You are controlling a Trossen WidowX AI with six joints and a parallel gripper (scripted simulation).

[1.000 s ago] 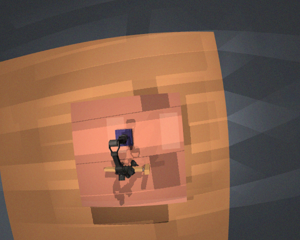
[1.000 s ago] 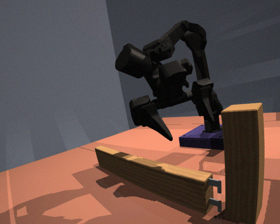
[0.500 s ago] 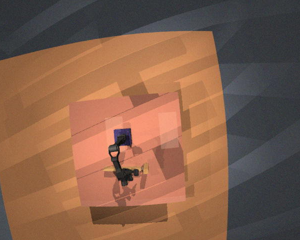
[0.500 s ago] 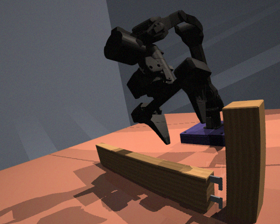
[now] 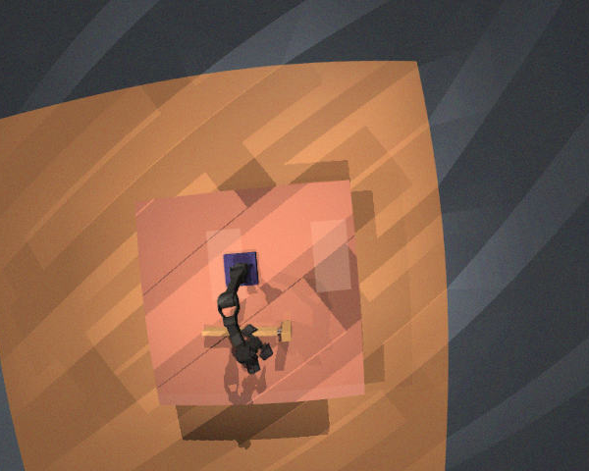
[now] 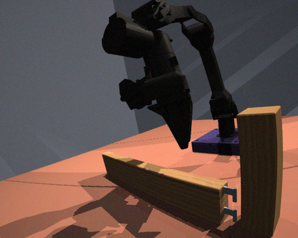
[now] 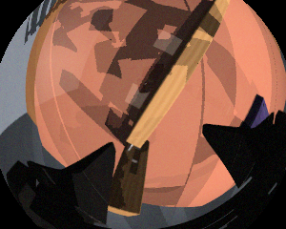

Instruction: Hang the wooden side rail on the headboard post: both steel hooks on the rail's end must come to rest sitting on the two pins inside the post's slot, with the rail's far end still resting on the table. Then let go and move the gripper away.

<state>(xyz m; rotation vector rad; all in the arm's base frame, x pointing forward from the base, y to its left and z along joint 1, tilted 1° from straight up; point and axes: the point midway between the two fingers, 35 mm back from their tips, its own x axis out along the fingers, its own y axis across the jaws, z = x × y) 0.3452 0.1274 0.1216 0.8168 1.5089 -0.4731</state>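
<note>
My gripper tip is 12 cm to the right of the headboard post, 4 cm above it and 2 cm past it.
</note>
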